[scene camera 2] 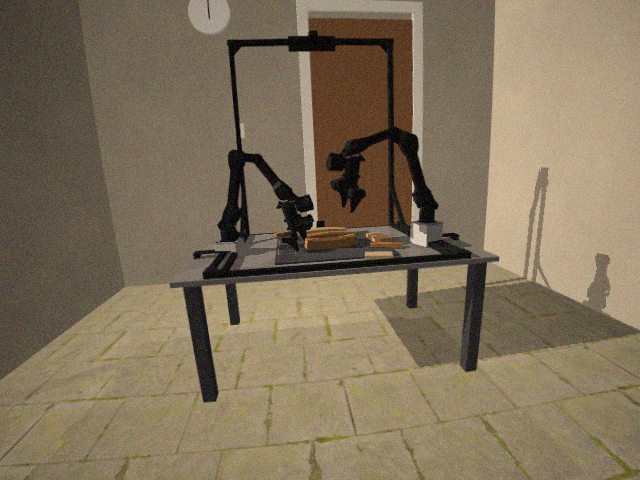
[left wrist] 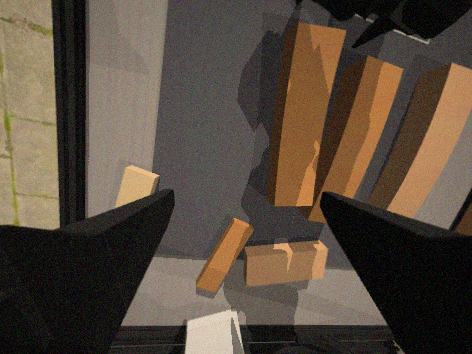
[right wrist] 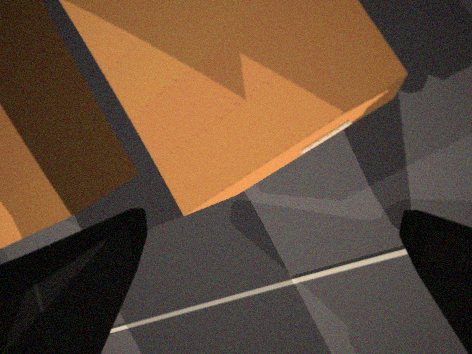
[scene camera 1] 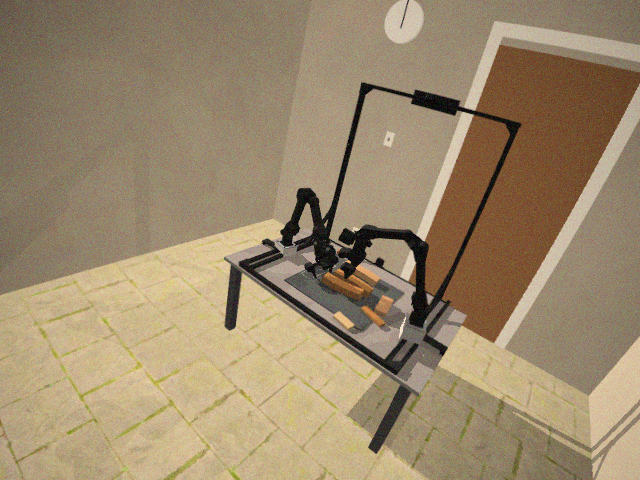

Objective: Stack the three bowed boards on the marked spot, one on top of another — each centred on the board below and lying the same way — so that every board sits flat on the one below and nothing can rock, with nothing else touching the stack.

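Where they show: left gripper, between the fingertips: (scene camera 2: pixel 347 209) (left wrist: pixel 248 197); right gripper, between the fingertips: (scene camera 2: pixel 301 245) (left wrist: pixel 326 23) (right wrist: pixel 272 221) (scene camera 1: pixel 323 275); left arm's base, origin of its link: (scene camera 2: pixel 426 221) (scene camera 1: pixel 416 322); right arm's base, origin of its link: (scene camera 2: pixel 229 240) (scene camera 1: pixel 286 243).
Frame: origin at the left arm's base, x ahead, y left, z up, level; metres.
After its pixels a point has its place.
Observation:
Three bowed boards lie side by side on the dark mat: a near one (scene camera 1: pixel 342 286) @(x 0.394, y -0.163, z -0.057 m) (scene camera 2: pixel 330 241) @(x 0.415, y -0.160, z -0.061 m) (left wrist: pixel 305 115) @(x 0.413, y -0.191, z -0.057 m) (right wrist: pixel 225 100) @(x 0.490, y -0.211, z -0.051 m), a middle one (left wrist: pixel 367 125) @(x 0.388, y -0.275, z -0.046 m) and a lighter far one (left wrist: pixel 432 145) @(x 0.341, y -0.390, z -0.048 m). The marked spot's pale outline (left wrist: pixel 410 36) @(x 0.501, y -0.380, z -0.094 m) (right wrist: pixel 250 292) @(x 0.540, y -0.273, z -0.094 m) shows in part; the rest is hidden or out of view. My right gripper (scene camera 2: pixel 298 242) @(x 0.522, y -0.236, z -0.079 m) (right wrist: pixel 272 221) @(x 0.522, y -0.236, z -0.079 m) is open and empty, low at the near board's end by the outline. My left gripper (scene camera 2: pixel 348 207) @(x 0.375, y -0.076, z 0.083 m) (left wrist: pixel 248 197) @(x 0.375, y -0.076, z 0.083 m) is open and empty, high above the boards' other ends and the small blocks.
A pale block (scene camera 1: pixel 343 319) @(x 0.326, y 0.070, z -0.079 m) (scene camera 2: pixel 378 254) @(x 0.331, y 0.077, z -0.081 m) (left wrist: pixel 135 187) @(x 0.350, y 0.057, z -0.079 m), a narrow orange block (scene camera 1: pixel 373 315) @(x 0.195, y -0.042, z -0.078 m) (left wrist: pixel 225 255) @(x 0.202, y -0.050, z -0.079 m) and a tan block (scene camera 1: pixel 384 304) @(x 0.155, y -0.153, z -0.068 m) (left wrist: pixel 285 265) @(x 0.162, y -0.152, z -0.068 m) lie near the mat's right end in scene camera 1. A black overhead frame (scene camera 1: pixel 351 144) @(x 0.639, y -0.741, z 0.576 m) (scene camera 2: pixel 390 93) @(x -0.148, y -0.435, z 0.655 m) stands behind the arms.

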